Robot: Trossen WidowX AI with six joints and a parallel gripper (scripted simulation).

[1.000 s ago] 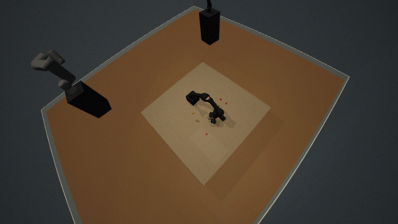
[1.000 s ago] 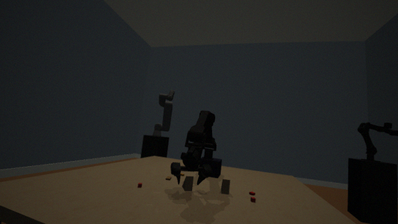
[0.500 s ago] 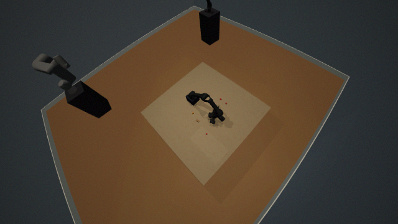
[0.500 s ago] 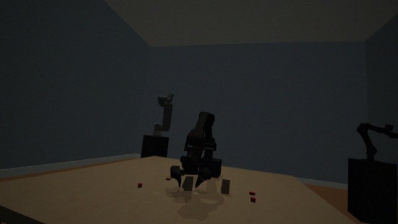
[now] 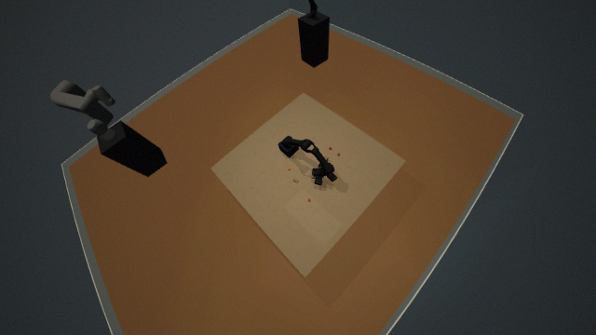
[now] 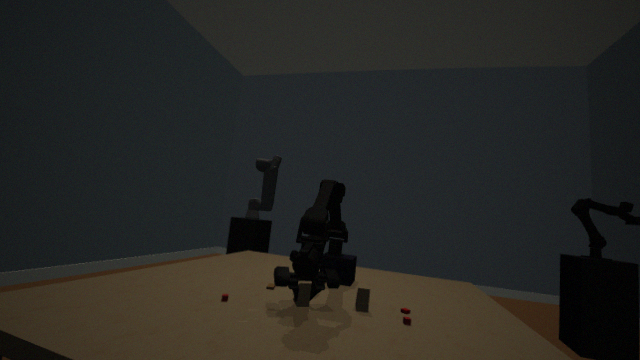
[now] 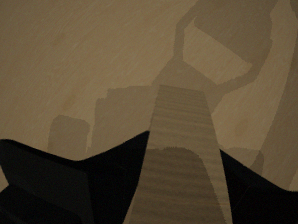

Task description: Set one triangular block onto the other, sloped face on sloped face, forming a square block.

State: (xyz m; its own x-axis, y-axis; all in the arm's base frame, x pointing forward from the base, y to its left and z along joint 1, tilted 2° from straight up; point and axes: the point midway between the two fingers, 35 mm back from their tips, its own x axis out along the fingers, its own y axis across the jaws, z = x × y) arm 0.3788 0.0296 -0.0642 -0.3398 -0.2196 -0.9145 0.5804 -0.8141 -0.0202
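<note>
Now: gripper tip 16 cm to the left of the tan piece, 9 cm past it and 1 cm above it. The rest, counted from my gripper tip: triangular block 1 cm to the left, 1 cm ahead, 1 cm above.
</note>
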